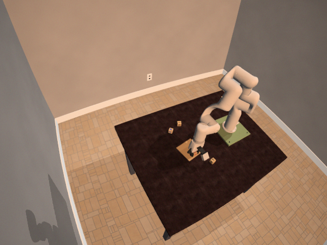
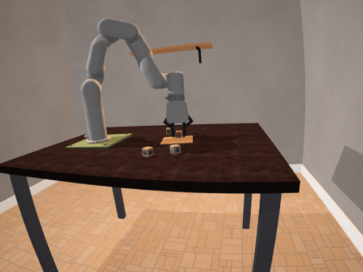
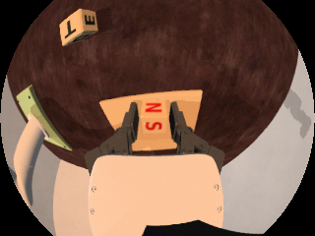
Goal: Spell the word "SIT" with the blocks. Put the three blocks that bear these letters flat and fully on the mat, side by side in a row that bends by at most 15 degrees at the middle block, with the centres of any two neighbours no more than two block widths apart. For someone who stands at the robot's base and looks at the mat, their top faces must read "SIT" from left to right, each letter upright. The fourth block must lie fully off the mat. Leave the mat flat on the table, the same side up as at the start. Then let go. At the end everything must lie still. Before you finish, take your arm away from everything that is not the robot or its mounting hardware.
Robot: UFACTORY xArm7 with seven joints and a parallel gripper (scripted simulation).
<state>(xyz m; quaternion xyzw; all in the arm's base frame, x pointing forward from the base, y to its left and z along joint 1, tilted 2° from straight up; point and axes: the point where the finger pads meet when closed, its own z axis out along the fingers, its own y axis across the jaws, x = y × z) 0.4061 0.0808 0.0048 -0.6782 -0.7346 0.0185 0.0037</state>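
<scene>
Now: the tan mat 50 mm to the right of my hand and 20 mm below it.
</scene>
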